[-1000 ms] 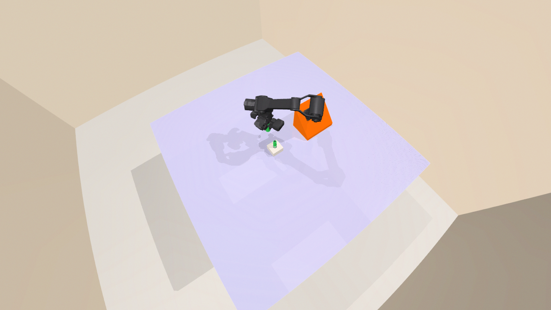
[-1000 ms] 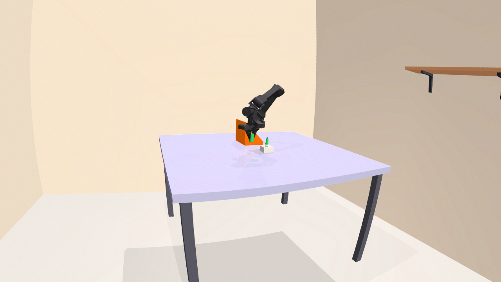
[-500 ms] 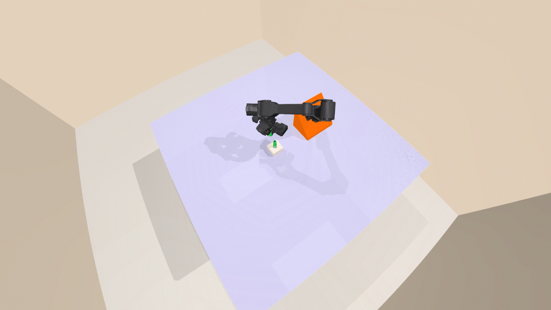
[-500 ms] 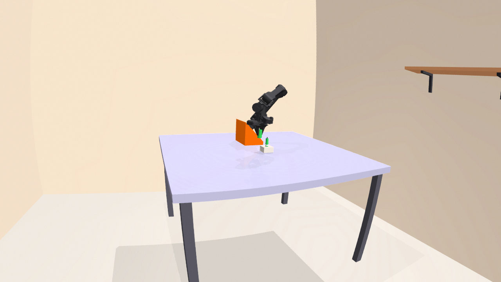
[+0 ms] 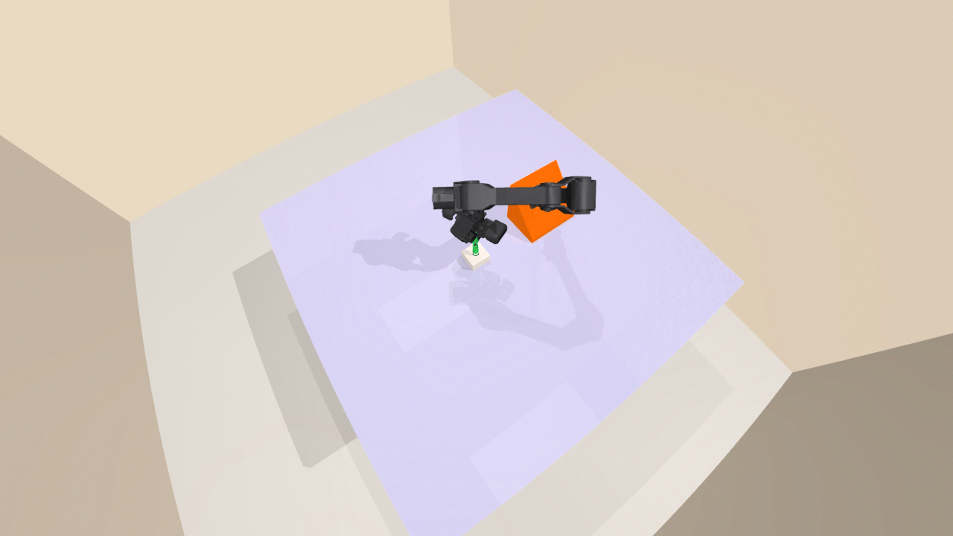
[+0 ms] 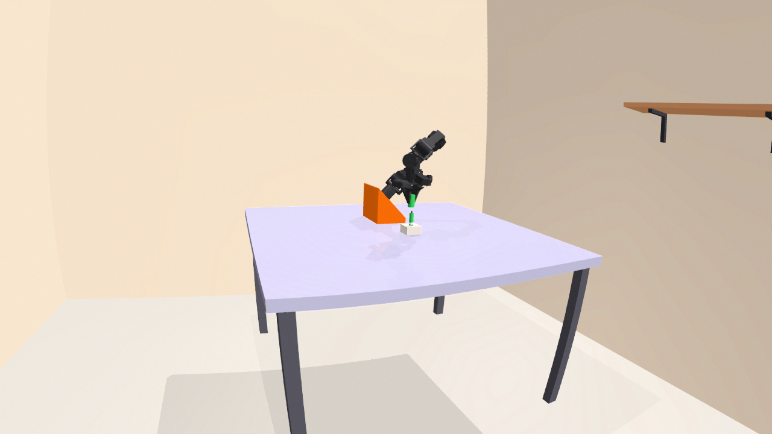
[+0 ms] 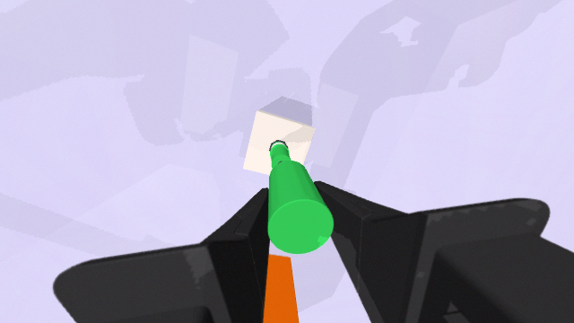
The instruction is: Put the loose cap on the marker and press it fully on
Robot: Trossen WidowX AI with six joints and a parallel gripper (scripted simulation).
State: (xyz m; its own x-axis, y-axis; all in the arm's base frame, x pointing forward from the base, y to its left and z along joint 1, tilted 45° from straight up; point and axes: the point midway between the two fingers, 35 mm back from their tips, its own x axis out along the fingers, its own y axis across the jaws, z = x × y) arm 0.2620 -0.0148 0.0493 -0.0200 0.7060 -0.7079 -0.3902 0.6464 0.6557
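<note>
The green marker is 6 cm below my gripper tip. Round my gripper tip: white holder block: 11 cm below; green cap: 1 cm above.
</note>
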